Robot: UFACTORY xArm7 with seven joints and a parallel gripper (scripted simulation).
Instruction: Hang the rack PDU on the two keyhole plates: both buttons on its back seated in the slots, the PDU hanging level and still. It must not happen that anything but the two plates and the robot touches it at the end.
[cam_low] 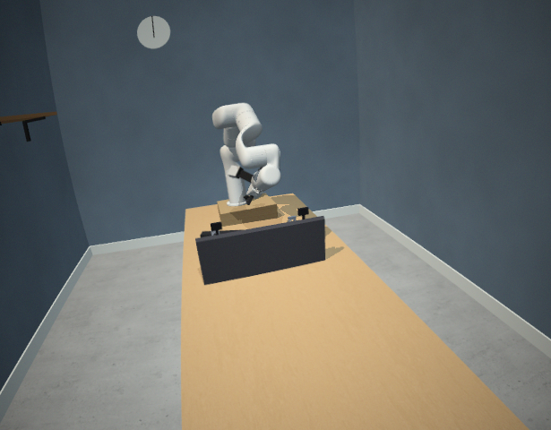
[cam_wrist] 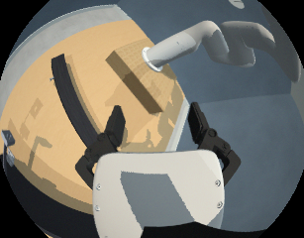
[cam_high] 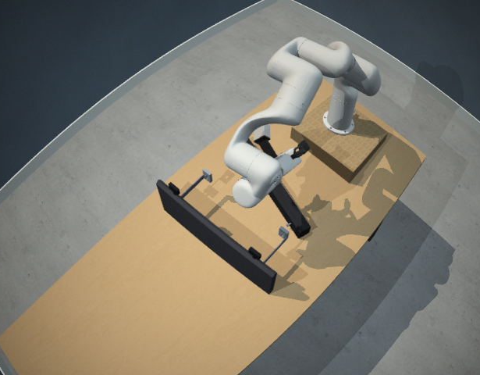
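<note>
My hand is 200 mm above the rack PDU, 50 mm to the left of it and 50 mm short of it. The rest, counted from my hand: dark upright panel 320 mm ahead, 140 mm below, 20 mm to the right.
</note>
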